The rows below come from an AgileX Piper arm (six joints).
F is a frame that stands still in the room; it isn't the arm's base.
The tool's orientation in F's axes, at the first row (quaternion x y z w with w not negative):
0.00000, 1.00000, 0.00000, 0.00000
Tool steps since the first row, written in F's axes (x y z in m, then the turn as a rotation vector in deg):
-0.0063, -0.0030, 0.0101, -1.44, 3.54, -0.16
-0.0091, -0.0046, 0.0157, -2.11, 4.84, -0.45
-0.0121, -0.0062, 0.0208, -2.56, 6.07, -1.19
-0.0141, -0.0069, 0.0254, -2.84, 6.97, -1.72
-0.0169, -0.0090, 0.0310, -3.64, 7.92, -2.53
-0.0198, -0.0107, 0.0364, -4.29, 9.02, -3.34
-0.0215, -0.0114, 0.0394, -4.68, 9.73, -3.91
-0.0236, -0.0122, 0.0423, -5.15, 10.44, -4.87
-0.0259, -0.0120, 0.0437, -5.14, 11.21, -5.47
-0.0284, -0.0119, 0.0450, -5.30, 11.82, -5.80
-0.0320, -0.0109, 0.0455, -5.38, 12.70, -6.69
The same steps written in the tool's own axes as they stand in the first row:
0.0063, -0.0030, -0.0101, 1.44, 3.54, 0.16
0.0091, -0.0046, -0.0157, 2.11, 4.84, 0.45
0.0121, -0.0062, -0.0208, 2.56, 6.07, 1.19
0.0141, -0.0069, -0.0254, 2.84, 6.97, 1.72
0.0169, -0.0090, -0.0310, 3.64, 7.92, 2.53
0.0198, -0.0107, -0.0364, 4.29, 9.02, 3.34
0.0215, -0.0114, -0.0394, 4.68, 9.73, 3.91
0.0236, -0.0122, -0.0423, 5.15, 10.44, 4.87
0.0259, -0.0120, -0.0437, 5.14, 11.21, 5.47
0.0284, -0.0119, -0.0450, 5.30, 11.82, 5.80
0.0320, -0.0109, -0.0455, 5.38, 12.70, 6.69

